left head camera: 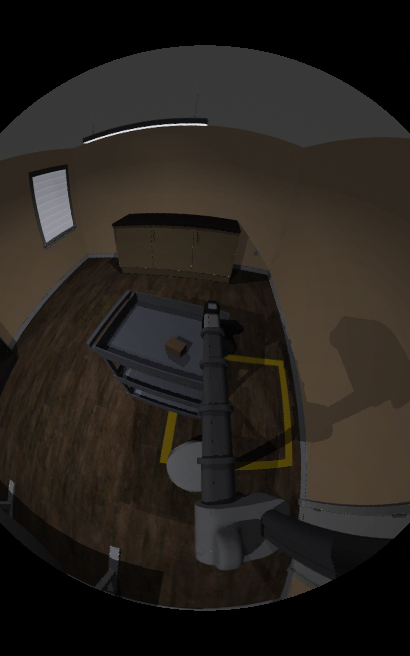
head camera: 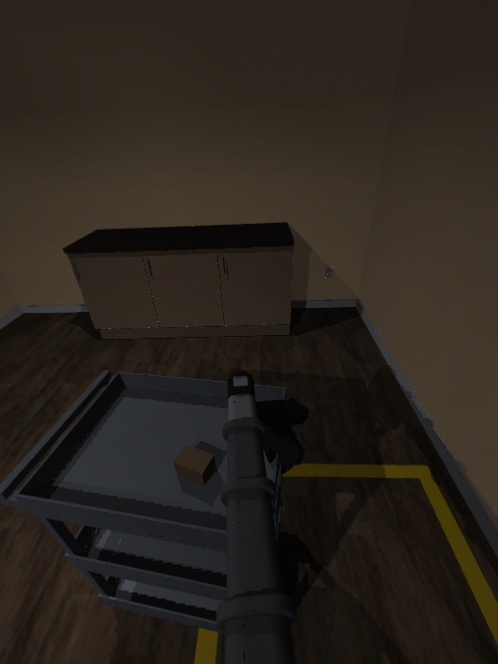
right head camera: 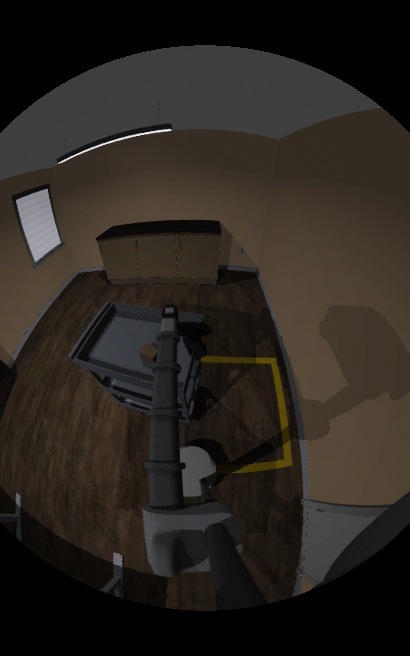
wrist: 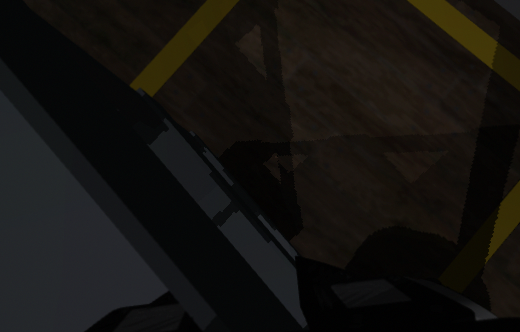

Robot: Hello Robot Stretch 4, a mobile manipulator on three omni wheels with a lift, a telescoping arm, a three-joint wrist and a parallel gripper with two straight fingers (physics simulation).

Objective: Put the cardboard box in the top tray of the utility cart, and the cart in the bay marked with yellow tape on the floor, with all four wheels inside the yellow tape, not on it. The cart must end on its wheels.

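The small brown cardboard box [head camera: 192, 463] [left head camera: 175, 346] [right head camera: 148, 352] lies in the top tray of the grey utility cart [head camera: 123, 517] [left head camera: 145, 364] [right head camera: 115, 371]. The cart stands upright, angled across the left side of the bay. Yellow tape [head camera: 375, 471] [left head camera: 287, 410] [right head camera: 282, 400] [wrist: 190, 45] runs out from the cart's right side and from below its near side. The wheels are hidden. My gripper [head camera: 281, 447] [left head camera: 230, 342] [right head camera: 197, 345] [wrist: 258, 285] is part open at the cart's right edge; in the wrist view the tray wall passes between the fingers. Contact cannot be told.
A low cabinet [head camera: 187, 289] [left head camera: 172, 250] [right head camera: 160, 257] stands against the back wall. The right wall's baseboard [head camera: 396, 375] runs close to the bay's right tape. A light round part of my own body [left head camera: 184, 467] [right head camera: 197, 470] overlaps the bay's near side. Metal legs [left head camera: 114, 553] [right head camera: 117, 560] stand at the lower left.
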